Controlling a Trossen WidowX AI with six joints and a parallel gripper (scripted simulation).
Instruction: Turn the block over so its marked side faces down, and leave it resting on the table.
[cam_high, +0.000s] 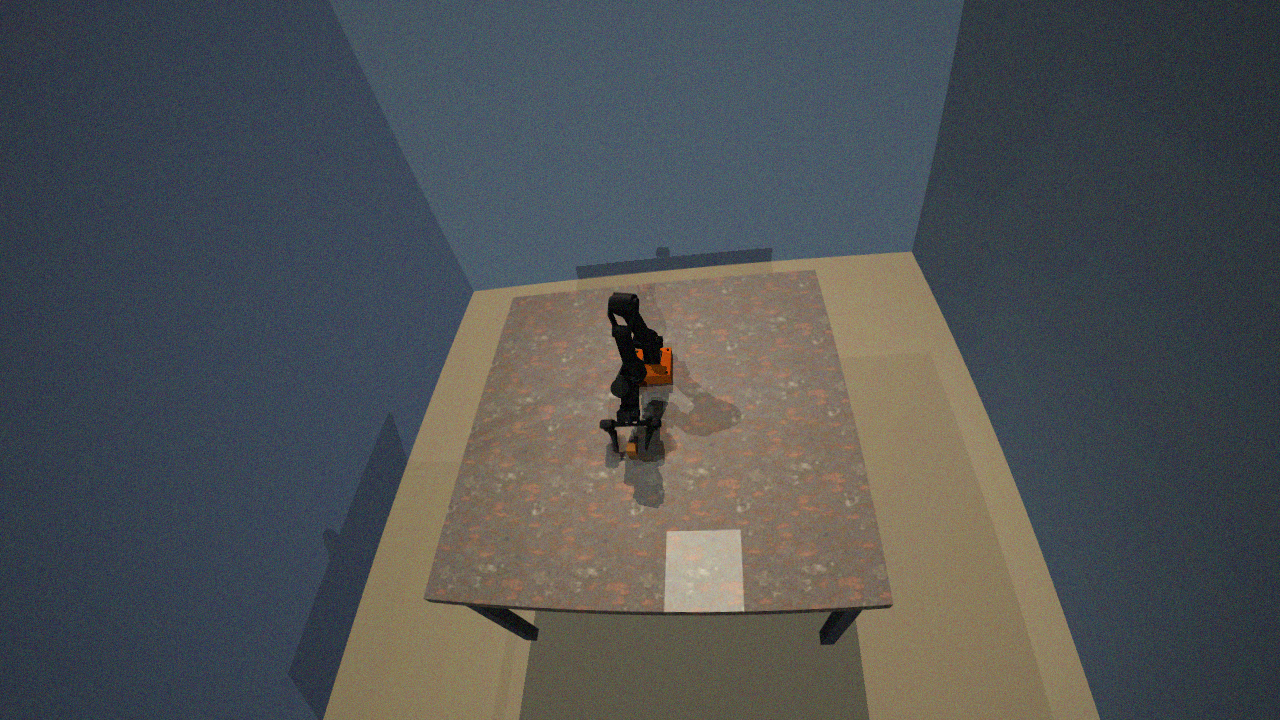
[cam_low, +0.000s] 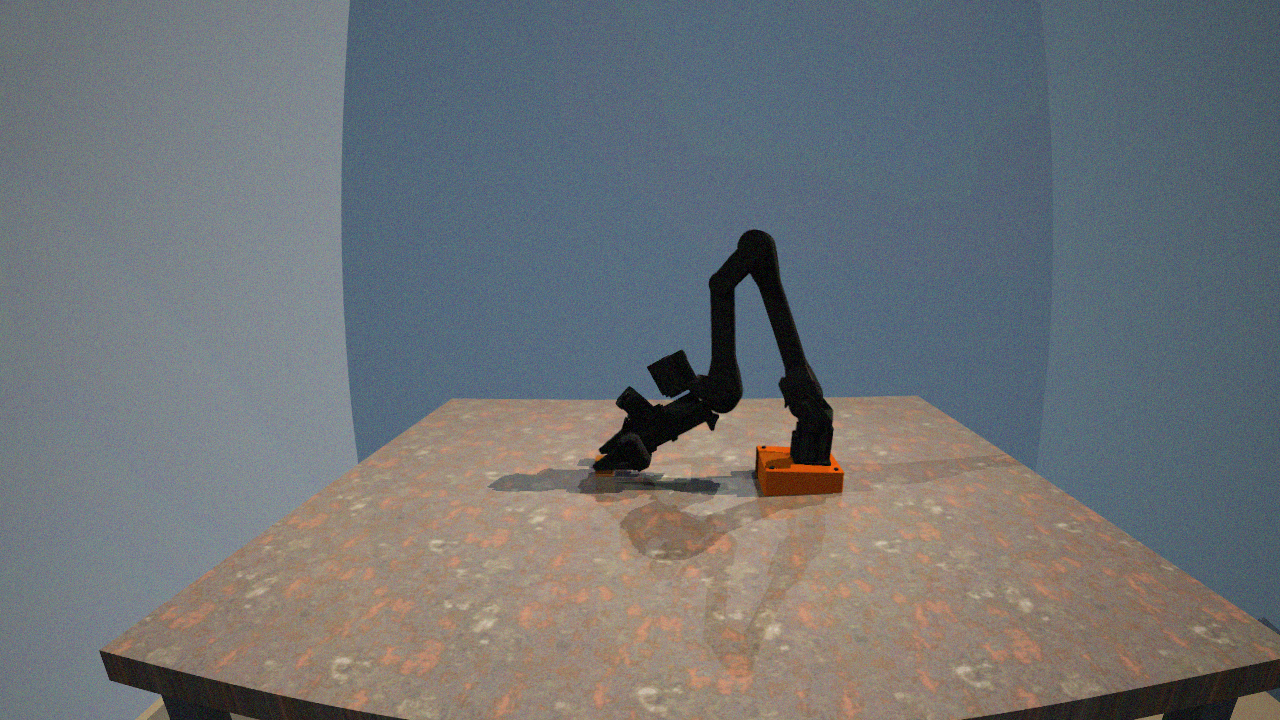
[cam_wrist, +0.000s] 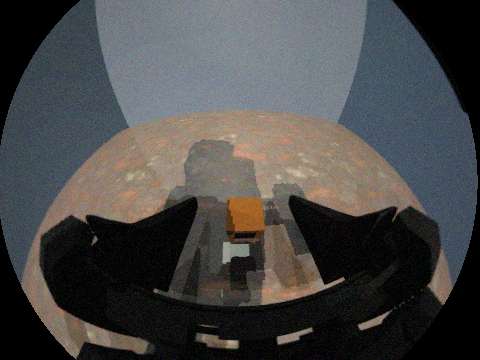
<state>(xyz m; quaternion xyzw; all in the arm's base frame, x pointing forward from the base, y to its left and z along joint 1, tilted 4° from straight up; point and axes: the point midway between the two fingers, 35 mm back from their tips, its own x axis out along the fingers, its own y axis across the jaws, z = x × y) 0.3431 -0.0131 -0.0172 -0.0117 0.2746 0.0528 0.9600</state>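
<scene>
The block lies 20 mm behind my gripper tip and 10 mm below it.
</scene>
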